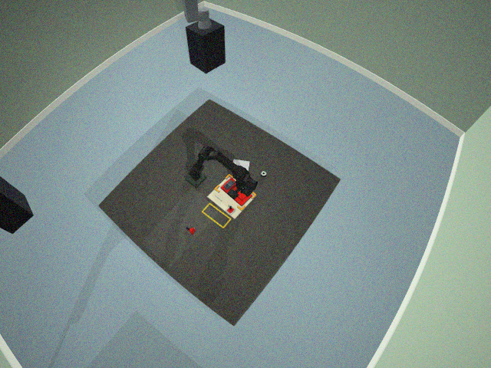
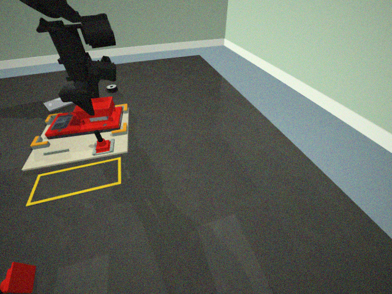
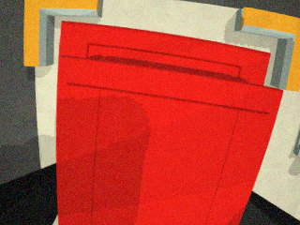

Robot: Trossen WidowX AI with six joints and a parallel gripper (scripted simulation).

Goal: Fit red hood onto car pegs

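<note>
Right now the grey engine block is 10 mm to the left of my gripper tip and 30 mm below it. The rest, counted from my gripper tip: cream jig plate 30 mm behind, 30 mm to the right, 50 mm below; stand 30 mm ahead, 120 mm to the right, 20 mm below; red hood 10 mm above.
</note>
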